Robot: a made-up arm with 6 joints.
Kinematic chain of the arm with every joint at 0, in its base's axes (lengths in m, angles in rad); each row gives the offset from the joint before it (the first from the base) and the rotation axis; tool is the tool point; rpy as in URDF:
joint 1: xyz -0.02 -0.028 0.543 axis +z
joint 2: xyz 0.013 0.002 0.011 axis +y
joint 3: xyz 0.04 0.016 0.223 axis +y
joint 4: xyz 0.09 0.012 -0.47 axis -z
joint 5: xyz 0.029 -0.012 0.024 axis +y
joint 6: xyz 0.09 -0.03 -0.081 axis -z
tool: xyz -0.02 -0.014 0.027 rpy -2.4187 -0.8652 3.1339
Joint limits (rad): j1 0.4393..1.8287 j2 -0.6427..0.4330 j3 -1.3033..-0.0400 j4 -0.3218..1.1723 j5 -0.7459..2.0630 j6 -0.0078..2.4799
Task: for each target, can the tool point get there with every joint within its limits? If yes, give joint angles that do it. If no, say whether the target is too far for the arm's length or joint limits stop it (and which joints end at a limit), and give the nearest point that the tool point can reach.
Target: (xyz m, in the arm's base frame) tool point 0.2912 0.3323 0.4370
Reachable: yes | joints 0.9080 0.0210 -0.5911 0.3343 0.1618 1.3885
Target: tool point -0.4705 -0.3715 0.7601
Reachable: no: joint limits stop it (at a limit: joint 2, joint 3, joint 4, joint 5, joint 6) | nearest point -0.0687 -0.0651 0.2872 | short by 0.692 m
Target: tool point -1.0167 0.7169 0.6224
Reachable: no: too far | nearest point -0.2397 0.5992 0.6002 | short by 0.786 m
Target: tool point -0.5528 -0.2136 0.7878
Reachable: no: joint limits stop it (at a limit: joint 1, joint 2, joint 3, joint 4, joint 5) | nearest point -0.1750 0.2881 0.9775 | short by 0.656 m
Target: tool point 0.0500 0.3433 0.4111
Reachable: yes | joints 1.4174 -0.3945 -0.1792 0.3177 0.5043 1.5943
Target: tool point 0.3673 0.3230 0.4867
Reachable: yes | joints 0.7470 0.0483 -0.7237 0.1268 0.1735 1.4269
